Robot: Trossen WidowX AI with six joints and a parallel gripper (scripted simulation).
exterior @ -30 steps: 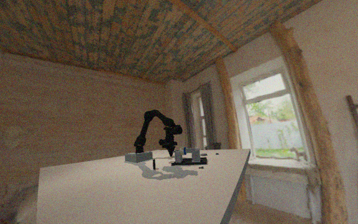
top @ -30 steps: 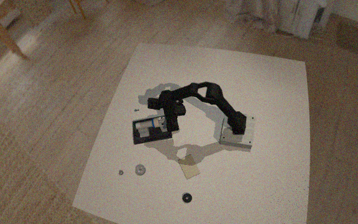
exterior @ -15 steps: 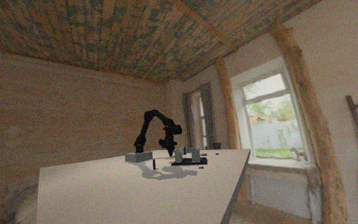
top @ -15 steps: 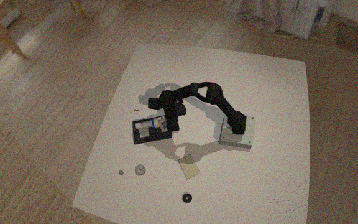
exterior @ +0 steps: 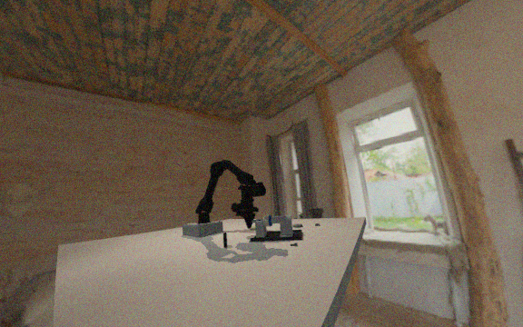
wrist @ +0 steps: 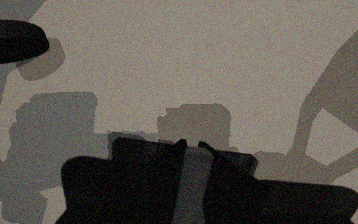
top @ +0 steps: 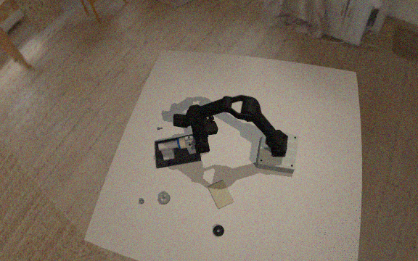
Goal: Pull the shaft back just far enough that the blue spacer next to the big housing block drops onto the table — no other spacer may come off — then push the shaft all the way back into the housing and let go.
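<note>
My gripper tip is 110 mm short of the blue spacer, 20 mm to the right of it and 30 mm below it. Round my gripper tip: tan card (90 mm behind, 250 mm to the left, 40 mm below); then small screw (250 mm ahead, 110 mm to the right, 40 mm below).
</note>
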